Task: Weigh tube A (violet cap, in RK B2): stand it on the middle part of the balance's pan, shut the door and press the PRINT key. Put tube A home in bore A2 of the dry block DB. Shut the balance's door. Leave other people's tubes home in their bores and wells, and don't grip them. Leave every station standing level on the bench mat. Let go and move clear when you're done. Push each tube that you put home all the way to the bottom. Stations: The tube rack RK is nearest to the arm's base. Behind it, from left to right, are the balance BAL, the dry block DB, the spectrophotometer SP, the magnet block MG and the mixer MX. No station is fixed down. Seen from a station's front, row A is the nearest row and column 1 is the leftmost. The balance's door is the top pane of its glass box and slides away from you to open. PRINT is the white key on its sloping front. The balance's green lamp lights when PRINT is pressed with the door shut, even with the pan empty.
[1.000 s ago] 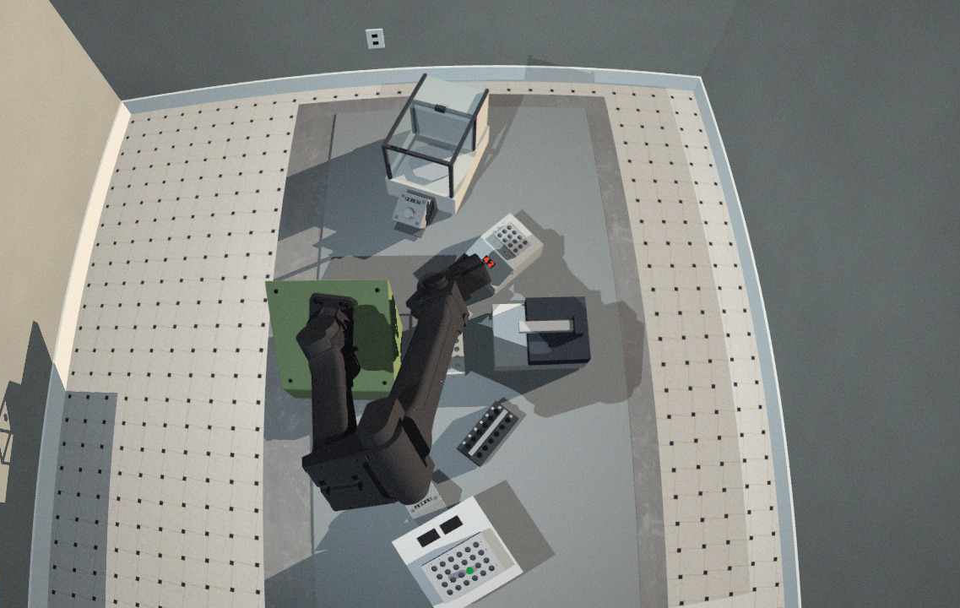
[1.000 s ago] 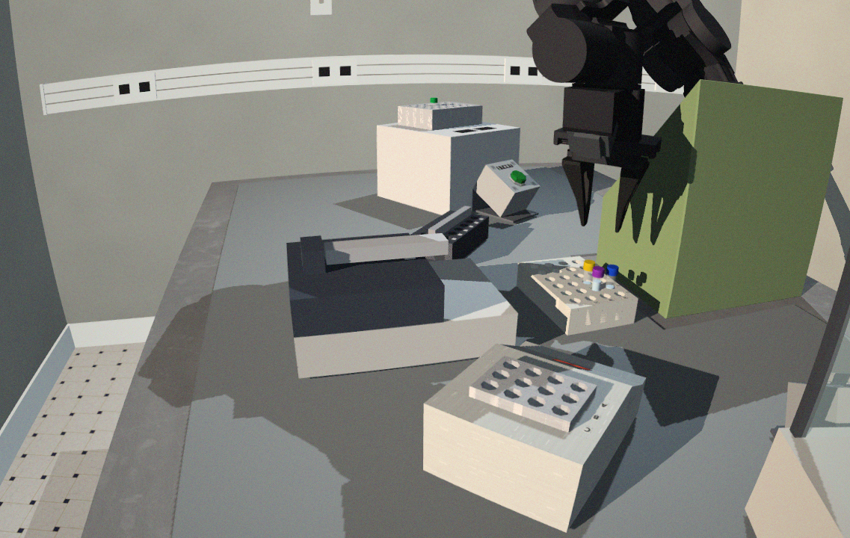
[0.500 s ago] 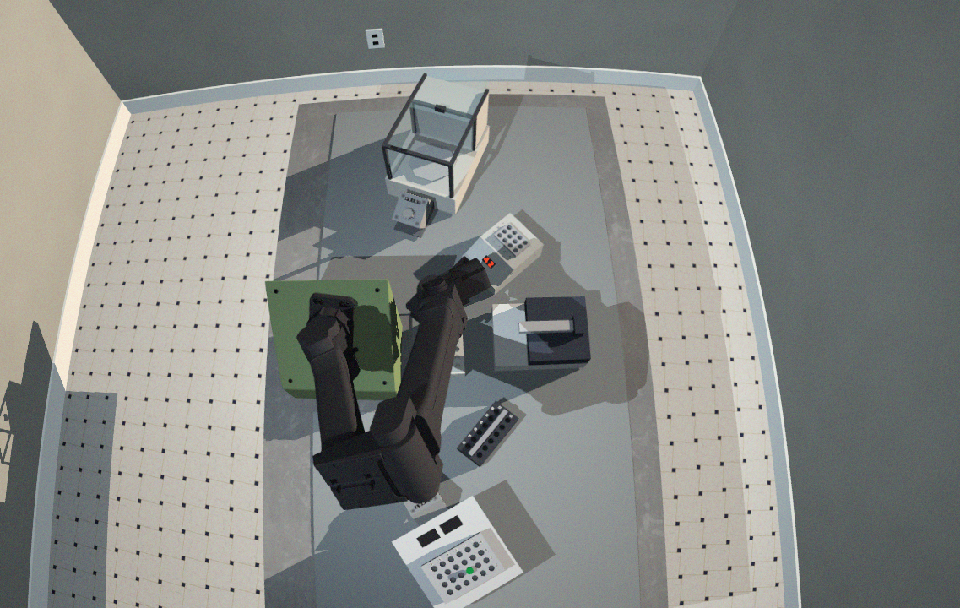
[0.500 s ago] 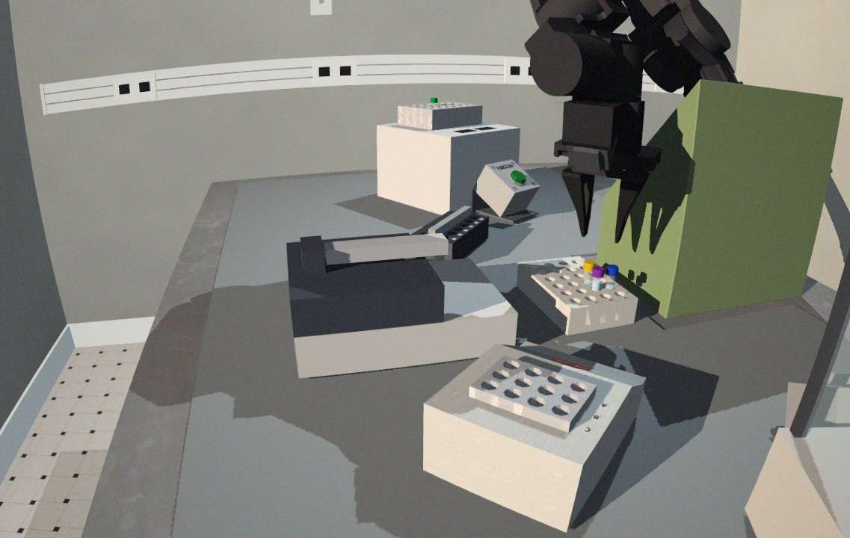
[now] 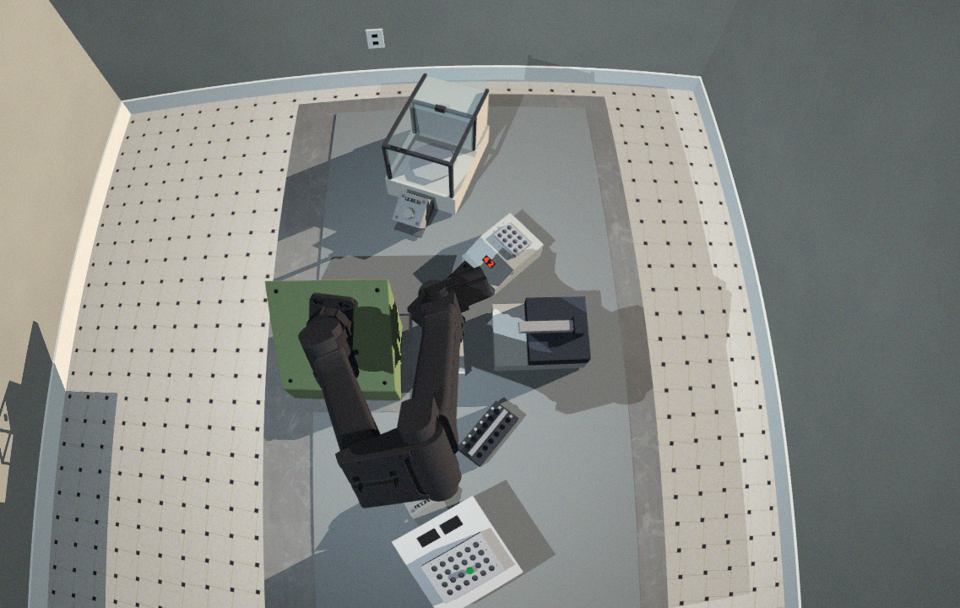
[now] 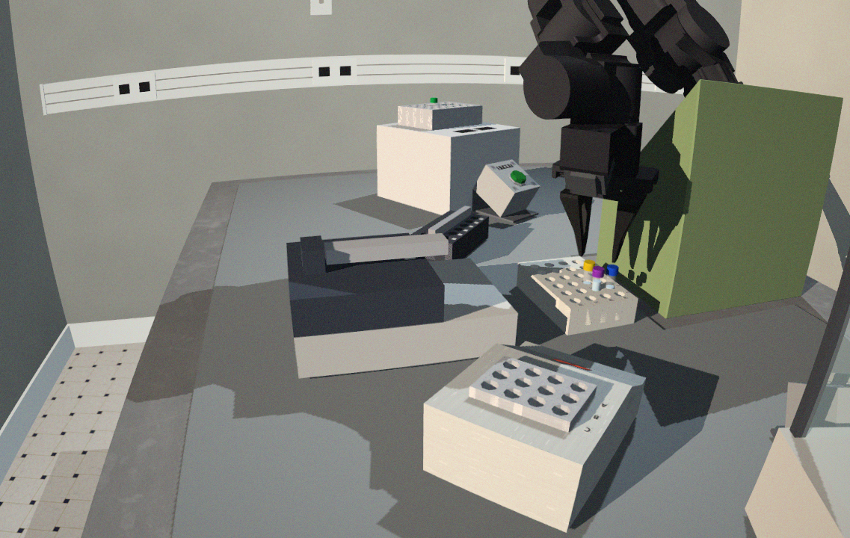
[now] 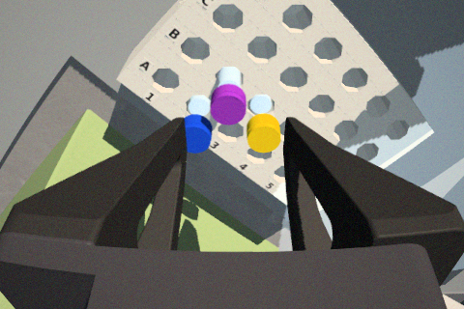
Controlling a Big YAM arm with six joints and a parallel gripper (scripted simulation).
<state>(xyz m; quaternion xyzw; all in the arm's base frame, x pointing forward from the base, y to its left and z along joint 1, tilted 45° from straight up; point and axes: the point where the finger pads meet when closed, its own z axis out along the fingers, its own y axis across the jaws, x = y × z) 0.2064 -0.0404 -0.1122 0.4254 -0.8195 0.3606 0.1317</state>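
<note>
Now: hand 6 cm above the tube rack RK, 2 cm to the left of it and 1 cm short of it. Round my hand: dry block DB (21 cm to the left, 13 cm ahead, 4 cm below); spectrophotometer SP (22 cm ahead, 2 cm to the left); magnet block (21 cm to the right, 12 cm ahead, 5 cm below).
</note>
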